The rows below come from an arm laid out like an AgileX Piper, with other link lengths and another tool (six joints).
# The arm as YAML. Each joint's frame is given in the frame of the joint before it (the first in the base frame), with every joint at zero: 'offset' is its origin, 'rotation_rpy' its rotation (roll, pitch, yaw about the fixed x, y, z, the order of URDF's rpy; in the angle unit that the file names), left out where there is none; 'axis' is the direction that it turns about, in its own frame. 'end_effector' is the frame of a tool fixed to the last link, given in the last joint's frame.
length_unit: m
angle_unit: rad
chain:
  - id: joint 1
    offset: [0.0, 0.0, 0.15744]
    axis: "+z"
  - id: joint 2
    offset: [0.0, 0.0, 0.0]
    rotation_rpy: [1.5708, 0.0, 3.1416]
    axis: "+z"
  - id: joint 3
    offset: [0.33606, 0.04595, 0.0]
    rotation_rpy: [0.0, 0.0, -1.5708]
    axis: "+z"
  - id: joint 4
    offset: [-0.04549, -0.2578, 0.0]
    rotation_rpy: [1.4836, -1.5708, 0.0]
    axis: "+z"
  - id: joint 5
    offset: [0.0, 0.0, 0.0]
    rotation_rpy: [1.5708, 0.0, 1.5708]
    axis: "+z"
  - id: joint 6
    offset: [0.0, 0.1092, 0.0]
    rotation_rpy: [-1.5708, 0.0, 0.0]
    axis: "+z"
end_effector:
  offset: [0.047, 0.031, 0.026]
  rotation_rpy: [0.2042, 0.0, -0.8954]
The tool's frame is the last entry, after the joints.
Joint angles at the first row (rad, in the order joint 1, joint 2, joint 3, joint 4, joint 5, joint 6):
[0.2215 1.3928 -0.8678 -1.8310 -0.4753 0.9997]
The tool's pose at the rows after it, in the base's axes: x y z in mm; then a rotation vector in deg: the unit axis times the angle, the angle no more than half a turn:
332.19 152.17 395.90 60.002 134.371 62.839
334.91 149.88 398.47 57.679 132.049 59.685
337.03 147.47 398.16 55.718 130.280 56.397
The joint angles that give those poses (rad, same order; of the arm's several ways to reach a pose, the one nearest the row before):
[0.2215 1.3924 -0.8826 -1.8309 -0.4599 0.9259]
[0.2226 1.3913 -0.8890 -1.8309 -0.4108 0.8736]
[0.2226 1.3913 -0.8890 -1.8309 -0.3663 0.8226]

